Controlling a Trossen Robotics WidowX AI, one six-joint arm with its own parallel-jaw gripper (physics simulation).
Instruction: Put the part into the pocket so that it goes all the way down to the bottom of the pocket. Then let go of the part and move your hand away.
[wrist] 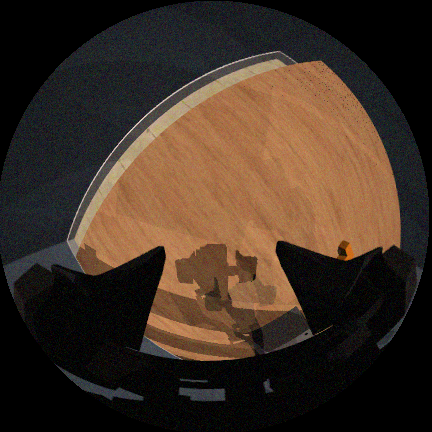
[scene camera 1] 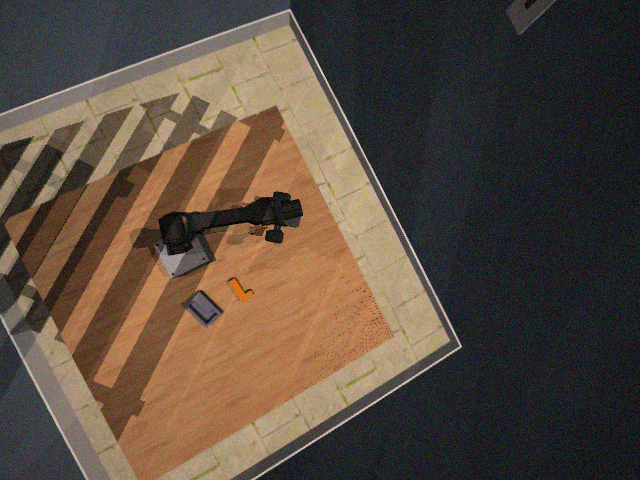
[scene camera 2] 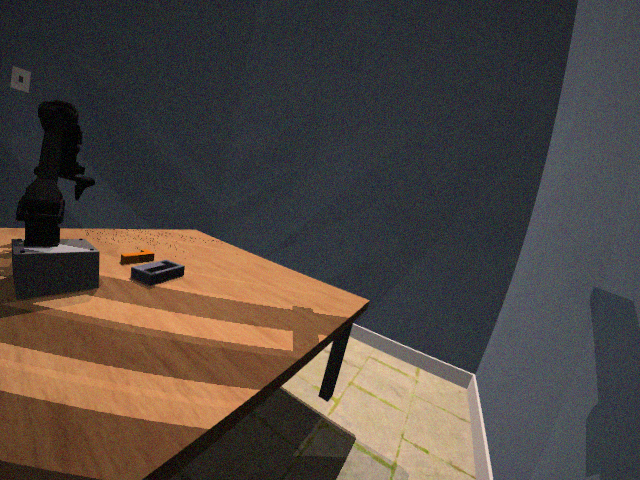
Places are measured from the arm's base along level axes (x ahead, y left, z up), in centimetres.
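Where they show: gripper, between the fingertips: [wrist: 221, 249] [scene camera 2: 64, 197]; arm's base, origin of its link: [scene camera 1: 182, 244] [scene camera 2: 41, 243].
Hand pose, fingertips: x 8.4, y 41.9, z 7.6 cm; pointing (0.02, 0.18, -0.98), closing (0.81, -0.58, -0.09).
Each offset is from my fingertips to the top centre of the thing. "pt": to the spot under its first point. Level surfaces: height alone.
The orange L-shaped part @[dx +19.0, dy -29.8, dz -15.0 cm] [scene camera 1: 239, 290] [scene camera 2: 135, 258] lies on the wooden table, beside the dark grey block with the pocket @[dx +20.5, dy -48.3, dz -14.4 cm] [scene camera 1: 210, 301] [scene camera 2: 146, 277]. The two are apart, and the block's pocket shows empty. In the wrist view a piece of the orange part @[pt dx +23.3, dy -28.8, dz -14.9 cm] [wrist: 349, 251] shows behind the right finger; the block does not show there. My gripper [scene camera 1: 278, 215] [scene camera 2: 85, 187] [wrist: 221, 249] is open, with nothing between its fingers. It hangs high above the table, well away from the part and the block, on the far side of the part from the block in scene camera 1.
The arm stands on a grey base box [scene camera 1: 183, 262] [scene camera 2: 56, 271], which is near the block and the part. The wooden table @[dz -18.0 cm] [scene camera 1: 268, 351] [scene camera 2: 242, 289] [wrist: 225, 165] has dark striped shadows across it. Its edges drop to a tiled floor [scene camera 1: 361, 206] [scene camera 2: 382, 384], with walls around.
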